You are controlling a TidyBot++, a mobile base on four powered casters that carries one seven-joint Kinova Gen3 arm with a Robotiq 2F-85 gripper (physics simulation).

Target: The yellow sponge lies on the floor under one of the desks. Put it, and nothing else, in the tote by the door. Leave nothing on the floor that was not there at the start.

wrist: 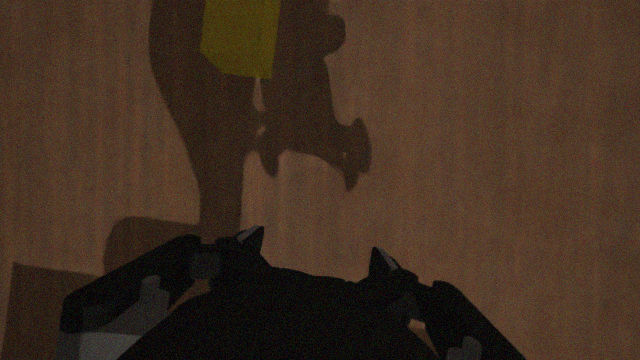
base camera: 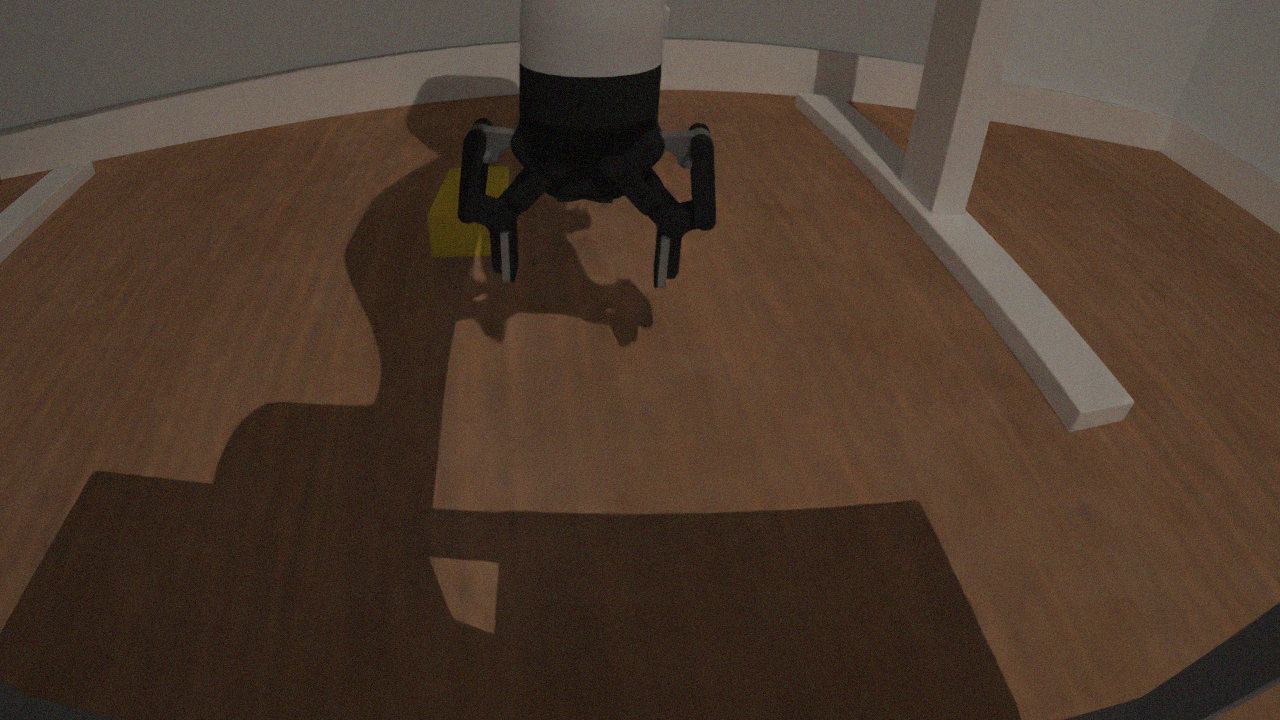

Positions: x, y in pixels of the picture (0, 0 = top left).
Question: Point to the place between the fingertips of my gripper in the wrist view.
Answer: At 316, 248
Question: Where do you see a yellow sponge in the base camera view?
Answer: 449, 237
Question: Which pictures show my gripper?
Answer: The wrist view and the base camera view: all of them.
